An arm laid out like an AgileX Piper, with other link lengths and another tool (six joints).
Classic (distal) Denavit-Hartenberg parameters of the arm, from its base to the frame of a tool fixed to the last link. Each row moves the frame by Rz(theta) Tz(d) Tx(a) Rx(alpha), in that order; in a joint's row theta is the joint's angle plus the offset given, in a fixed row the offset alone. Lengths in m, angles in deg.
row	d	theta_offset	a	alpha
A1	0.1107	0	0	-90
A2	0	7.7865	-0.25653	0
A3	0	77.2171	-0.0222	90
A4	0.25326	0	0	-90
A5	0	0	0	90
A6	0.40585	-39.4	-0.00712	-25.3
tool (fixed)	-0.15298	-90	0	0
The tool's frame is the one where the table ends.
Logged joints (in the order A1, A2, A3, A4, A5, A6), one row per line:
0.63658 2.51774 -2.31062 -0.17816 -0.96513 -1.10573
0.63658 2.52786 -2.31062 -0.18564 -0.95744 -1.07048
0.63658 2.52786 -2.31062 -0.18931 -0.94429 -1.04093
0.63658 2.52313 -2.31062 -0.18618 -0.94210 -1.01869
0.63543 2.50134 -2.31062 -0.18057 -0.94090 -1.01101
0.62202 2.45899 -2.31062 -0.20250 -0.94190 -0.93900
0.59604 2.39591 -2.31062 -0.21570 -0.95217 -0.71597
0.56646 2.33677 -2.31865 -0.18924 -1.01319 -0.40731
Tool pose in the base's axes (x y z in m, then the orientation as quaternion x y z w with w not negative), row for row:
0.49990 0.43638 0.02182 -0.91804 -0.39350 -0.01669 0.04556
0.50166 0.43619 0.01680 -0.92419 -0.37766 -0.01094 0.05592
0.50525 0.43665 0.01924 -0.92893 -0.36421 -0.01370 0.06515
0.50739 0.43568 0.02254 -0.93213 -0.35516 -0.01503 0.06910
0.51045 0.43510 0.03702 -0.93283 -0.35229 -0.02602 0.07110
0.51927 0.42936 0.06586 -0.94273 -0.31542 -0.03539 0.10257
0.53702 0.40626 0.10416 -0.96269 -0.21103 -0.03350 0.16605
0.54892 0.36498 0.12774 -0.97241 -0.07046 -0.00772 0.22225
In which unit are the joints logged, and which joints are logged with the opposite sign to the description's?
The joints are logged in radians. Opposite sign: A4, A5.
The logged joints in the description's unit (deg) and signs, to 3 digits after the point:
36.473 144.256 -132.389 10.208 55.298 -63.354
36.473 144.836 -132.389 10.636 54.857 -61.334
36.473 144.836 -132.389 10.847 54.104 -59.641
36.473 144.565 -132.389 10.667 53.978 -58.367
36.407 143.316 -132.389 10.346 53.910 -57.927
35.639 140.890 -132.389 11.602 53.967 -53.801
34.151 137.276 -132.389 12.359 54.555 -41.022
32.456 133.887 -132.849 10.843 58.052 -23.337

